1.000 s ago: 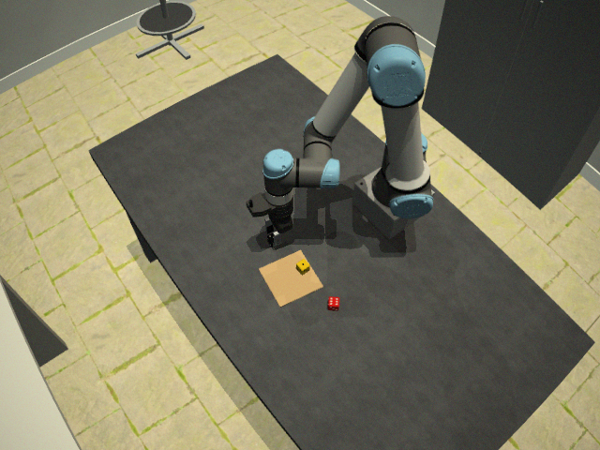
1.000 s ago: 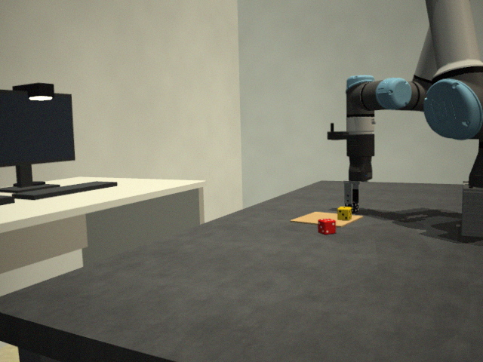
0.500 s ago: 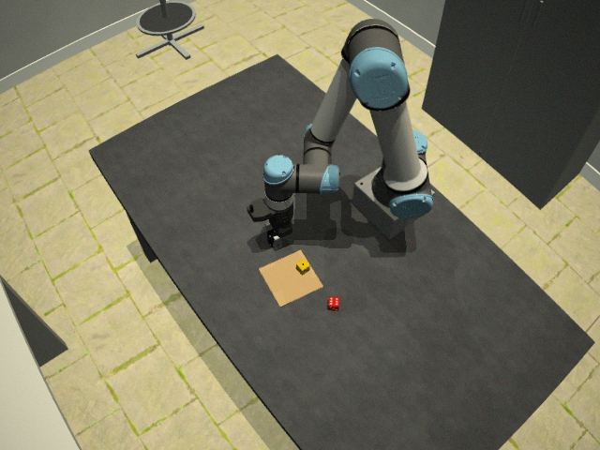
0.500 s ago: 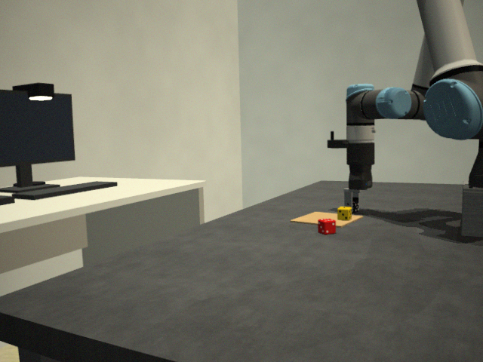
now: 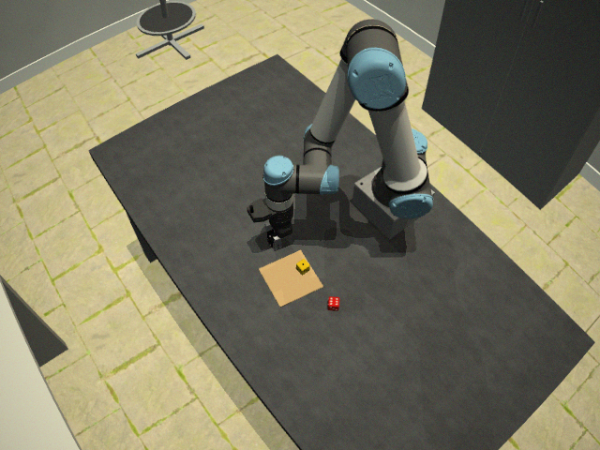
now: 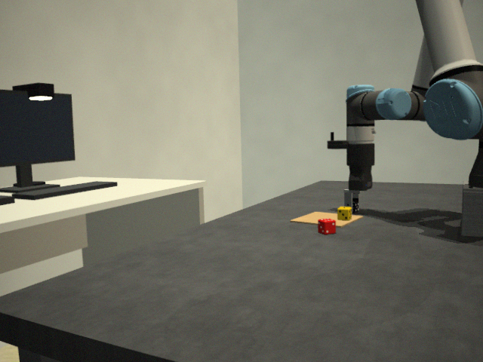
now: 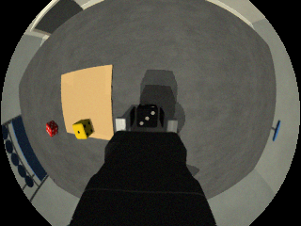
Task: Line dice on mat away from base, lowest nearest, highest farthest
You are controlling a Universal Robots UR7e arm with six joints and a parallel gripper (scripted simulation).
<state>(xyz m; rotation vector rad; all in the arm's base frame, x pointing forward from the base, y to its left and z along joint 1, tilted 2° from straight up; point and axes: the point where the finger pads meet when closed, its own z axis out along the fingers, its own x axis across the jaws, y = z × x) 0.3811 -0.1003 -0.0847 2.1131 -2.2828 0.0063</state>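
Now: hand right at the black die. The rest, counted from my hand: tan mat: 13 cm to the left, 2 cm below, 2 cm ahead; yellow die: 13 cm to the left, 2 cm behind; red die: 27 cm to the left, 3 cm behind.
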